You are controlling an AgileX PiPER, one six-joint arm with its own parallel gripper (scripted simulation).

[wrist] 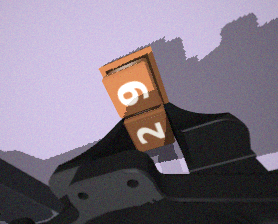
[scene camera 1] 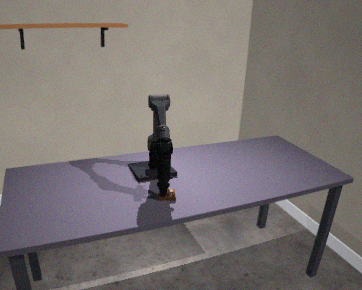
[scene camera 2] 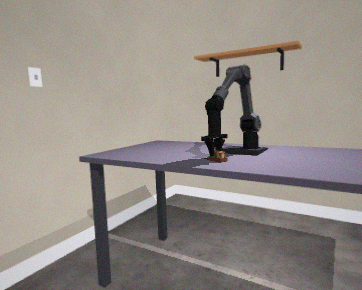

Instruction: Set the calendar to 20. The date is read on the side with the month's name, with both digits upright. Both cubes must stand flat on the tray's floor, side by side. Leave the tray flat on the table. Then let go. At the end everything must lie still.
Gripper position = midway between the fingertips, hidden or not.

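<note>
The gripper point(wrist: 149, 120) is in the picture, and so is a cube point(wrist: 150, 129). There's another cube point(wrist: 132, 89) as well, plus a tray point(wrist: 146, 52).
</note>
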